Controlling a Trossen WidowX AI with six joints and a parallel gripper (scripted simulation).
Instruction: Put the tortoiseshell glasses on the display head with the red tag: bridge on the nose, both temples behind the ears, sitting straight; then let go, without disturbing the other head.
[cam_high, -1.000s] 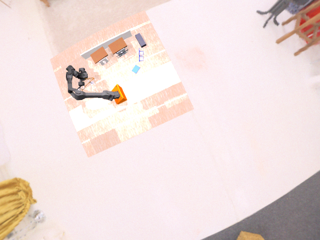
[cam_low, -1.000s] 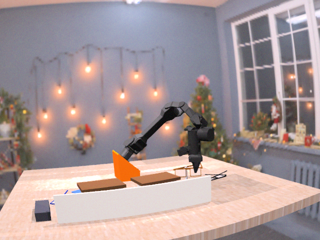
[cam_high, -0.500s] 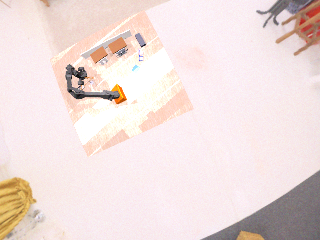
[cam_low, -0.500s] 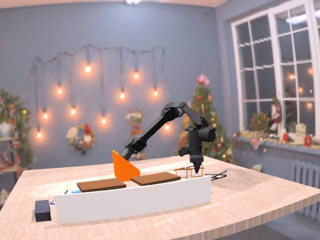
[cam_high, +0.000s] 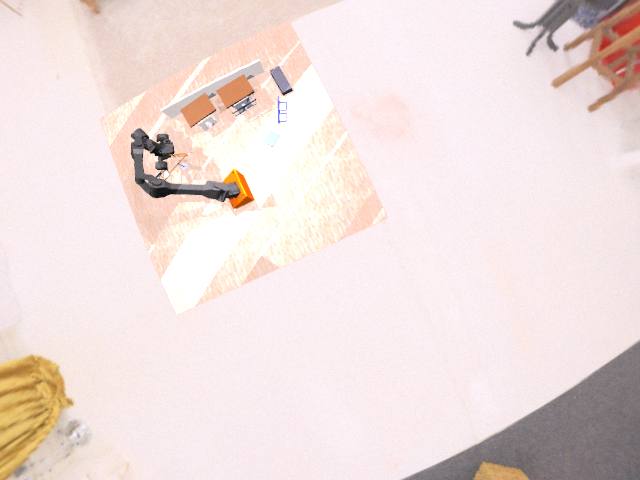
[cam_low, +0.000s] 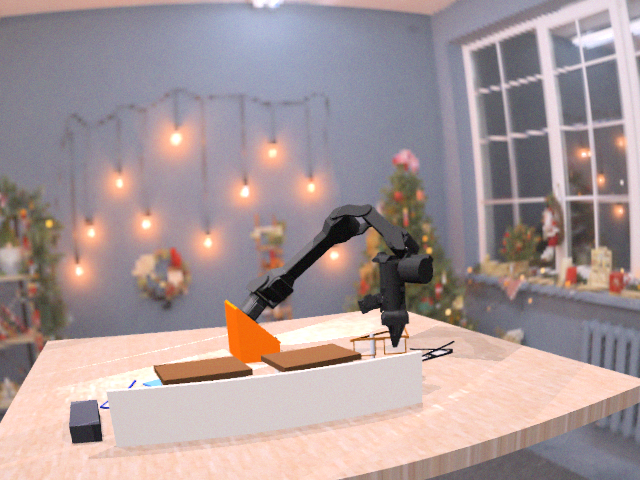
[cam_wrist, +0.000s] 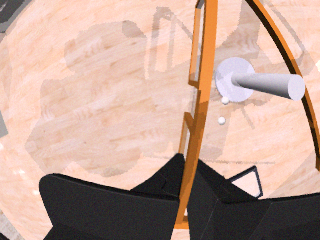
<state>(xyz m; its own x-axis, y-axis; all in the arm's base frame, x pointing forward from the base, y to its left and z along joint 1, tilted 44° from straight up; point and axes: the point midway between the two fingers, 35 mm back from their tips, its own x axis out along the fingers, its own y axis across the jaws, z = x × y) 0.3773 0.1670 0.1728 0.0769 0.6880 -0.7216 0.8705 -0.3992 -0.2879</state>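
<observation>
The disc lies 6 cm behind my gripper tip, 4 cm below it and 2 cm to the right of it. Also, from my gripper tip: white panel: 38 cm to the right, 21 cm ahead; display head: 48 cm to the right, 7 cm ahead; blue square: 53 cm to the right, 20 cm behind, 6 cm below.
</observation>
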